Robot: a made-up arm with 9 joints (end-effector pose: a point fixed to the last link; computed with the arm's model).
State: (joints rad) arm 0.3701 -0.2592 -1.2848 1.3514 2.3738 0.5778 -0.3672 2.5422 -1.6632
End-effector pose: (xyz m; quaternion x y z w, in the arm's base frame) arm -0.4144 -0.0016 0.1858 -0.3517 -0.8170 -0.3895 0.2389
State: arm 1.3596 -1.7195 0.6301 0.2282 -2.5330 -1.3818 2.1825 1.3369 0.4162
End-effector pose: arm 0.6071 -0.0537 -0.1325 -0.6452 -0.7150 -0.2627 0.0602
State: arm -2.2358 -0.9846 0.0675 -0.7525 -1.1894 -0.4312 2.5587 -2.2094 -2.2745
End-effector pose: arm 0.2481 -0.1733 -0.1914 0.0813 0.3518 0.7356 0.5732
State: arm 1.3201 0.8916 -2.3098 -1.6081 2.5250 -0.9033 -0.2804 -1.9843 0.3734
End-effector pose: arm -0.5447 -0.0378 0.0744 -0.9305 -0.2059 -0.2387 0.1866
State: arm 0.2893 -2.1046 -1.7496 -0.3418 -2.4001 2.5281 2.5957 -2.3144 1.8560
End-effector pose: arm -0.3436 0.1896 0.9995 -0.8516 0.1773 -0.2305 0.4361
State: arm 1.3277 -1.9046 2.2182 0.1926 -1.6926 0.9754 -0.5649 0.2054 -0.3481
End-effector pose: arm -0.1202 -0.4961 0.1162 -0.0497 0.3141 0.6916 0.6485
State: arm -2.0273 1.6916 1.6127 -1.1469 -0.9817 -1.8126 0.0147 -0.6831 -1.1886
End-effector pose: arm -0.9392 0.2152 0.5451 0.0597 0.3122 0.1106 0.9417
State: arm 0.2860 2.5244 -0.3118 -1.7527 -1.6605 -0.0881 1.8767 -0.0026 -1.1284
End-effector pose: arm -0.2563 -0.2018 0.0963 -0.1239 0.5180 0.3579 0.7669
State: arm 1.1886 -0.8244 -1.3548 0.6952 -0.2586 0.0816 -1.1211 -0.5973 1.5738
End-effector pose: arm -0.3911 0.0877 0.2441 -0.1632 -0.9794 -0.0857 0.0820
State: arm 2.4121 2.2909 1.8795 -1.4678 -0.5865 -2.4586 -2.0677 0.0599 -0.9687
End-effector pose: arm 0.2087 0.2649 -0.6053 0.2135 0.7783 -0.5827 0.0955
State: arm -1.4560 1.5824 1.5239 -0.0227 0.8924 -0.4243 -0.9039 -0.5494 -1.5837
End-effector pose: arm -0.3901 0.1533 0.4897 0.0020 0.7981 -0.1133 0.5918
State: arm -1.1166 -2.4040 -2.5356 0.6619 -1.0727 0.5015 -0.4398 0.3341 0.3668
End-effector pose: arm -0.4322 0.4075 -0.1318 -0.3370 0.5850 -0.7356 0.0553
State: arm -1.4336 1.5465 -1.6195 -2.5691 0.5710 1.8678 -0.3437 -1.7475 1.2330
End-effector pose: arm 0.5200 -0.0211 0.4607 0.6778 -0.4383 0.3510 0.4746
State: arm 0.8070 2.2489 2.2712 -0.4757 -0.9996 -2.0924 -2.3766 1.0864 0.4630
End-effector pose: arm -0.0153 -0.7725 -0.1673 -0.4942 -0.6412 0.5754 0.1165
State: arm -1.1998 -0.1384 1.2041 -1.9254 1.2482 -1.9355 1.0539 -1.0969 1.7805
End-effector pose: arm -0.1694 0.7708 -0.1384 0.3504 -0.2529 0.6106 0.6636
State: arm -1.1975 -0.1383 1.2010 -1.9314 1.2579 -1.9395 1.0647 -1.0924 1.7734
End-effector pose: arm -0.1660 0.7688 -0.1311 0.3518 -0.2636 0.6042 0.6646
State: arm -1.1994 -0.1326 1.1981 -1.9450 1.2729 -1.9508 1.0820 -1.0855 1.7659
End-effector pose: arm -0.1632 0.7646 -0.1222 0.3510 -0.2777 0.5951 0.6675
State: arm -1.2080 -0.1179 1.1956 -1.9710 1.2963 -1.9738 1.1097 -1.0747 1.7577
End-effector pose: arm -0.1614 0.7567 -0.1108 0.3465 -0.2971 0.5812 0.6737
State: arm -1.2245 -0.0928 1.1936 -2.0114 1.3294 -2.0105 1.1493 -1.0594 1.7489
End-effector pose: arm -0.1610 0.7444 -0.0965 0.3368 -0.3229 0.5619 0.6831
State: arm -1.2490 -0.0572 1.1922 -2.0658 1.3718 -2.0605 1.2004 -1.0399 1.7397
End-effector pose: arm -0.1627 0.7274 -0.0796 0.3206 -0.3544 0.5371 0.6951
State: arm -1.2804 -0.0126 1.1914 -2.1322 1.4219 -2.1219 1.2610 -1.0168 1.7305
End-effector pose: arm -0.1673 0.7066 -0.0607 0.2970 -0.3905 0.5079 0.7081
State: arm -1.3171 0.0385 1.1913 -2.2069 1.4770 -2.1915 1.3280 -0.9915 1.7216
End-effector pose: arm -0.1754 0.6838 -0.0407 0.2655 -0.4293 0.4763 0.7200
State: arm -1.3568 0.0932 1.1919 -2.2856 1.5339 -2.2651 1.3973 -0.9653 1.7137
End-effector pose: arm -0.1876 0.6618 -0.0210 0.2273 -0.4680 0.4449 0.7289
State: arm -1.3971 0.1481 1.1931 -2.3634 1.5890 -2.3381 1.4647 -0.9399 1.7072
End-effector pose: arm -0.2030 0.6434 -0.0031 0.1847 -0.5039 0.4167 0.7337
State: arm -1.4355 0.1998 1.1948 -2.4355 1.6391 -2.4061 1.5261 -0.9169 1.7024
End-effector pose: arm -0.2202 0.6303 0.0115 0.1413 -0.5347 0.3939 0.7342
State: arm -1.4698 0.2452 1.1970 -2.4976 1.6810 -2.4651 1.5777 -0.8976 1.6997
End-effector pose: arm -0.2369 0.6230 0.0217 0.1010 -0.5585 0.3775 0.7317
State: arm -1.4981 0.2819 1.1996 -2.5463 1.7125 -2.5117 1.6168 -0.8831 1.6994
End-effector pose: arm -0.2507 0.6202 0.0273 0.0675 -0.5743 0.3674 0.7284
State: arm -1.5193 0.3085 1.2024 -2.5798 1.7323 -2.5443 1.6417 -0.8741 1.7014
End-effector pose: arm -0.2600 0.6201 0.0286 0.0430 -0.5820 0.3628 0.7265
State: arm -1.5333 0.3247 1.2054 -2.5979 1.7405 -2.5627 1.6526 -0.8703 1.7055
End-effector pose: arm -0.2642 0.6212 0.0266 0.0284 -0.5821 0.3625 0.7273
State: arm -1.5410 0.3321 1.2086 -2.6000 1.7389 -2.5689 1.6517 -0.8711 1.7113
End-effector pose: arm -0.2651 0.6225 0.0226 0.0236 -0.5760 0.3658 0.7307
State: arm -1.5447 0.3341 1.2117 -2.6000 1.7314 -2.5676 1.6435 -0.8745 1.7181
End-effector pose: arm -0.2616 0.6240 0.0165 0.0218 -0.5666 0.3695 0.7362
